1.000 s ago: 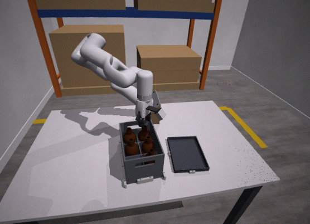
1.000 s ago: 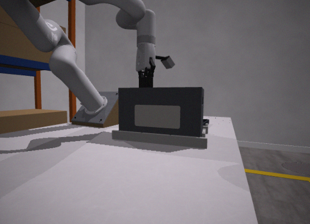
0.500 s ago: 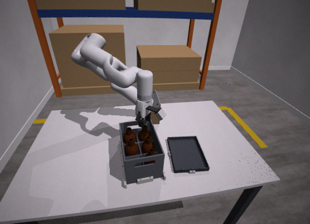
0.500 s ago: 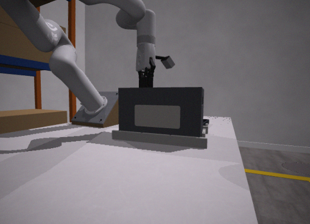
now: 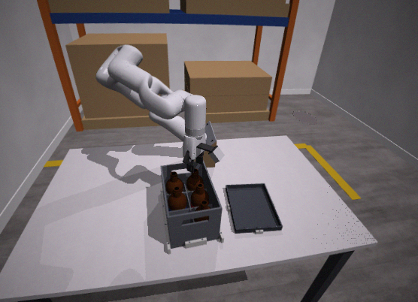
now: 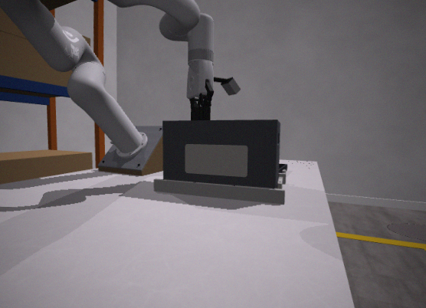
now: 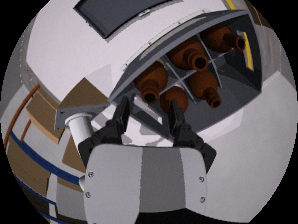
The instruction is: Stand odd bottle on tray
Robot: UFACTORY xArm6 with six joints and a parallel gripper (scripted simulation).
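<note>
Right now my hand is 11 cm above the glass bottle. Round my hand: dark grey crate: 10 cm ahead, 3 cm to the right, 11 cm below; dark tray: 8 cm ahead, 24 cm to the left, 18 cm below.
</note>
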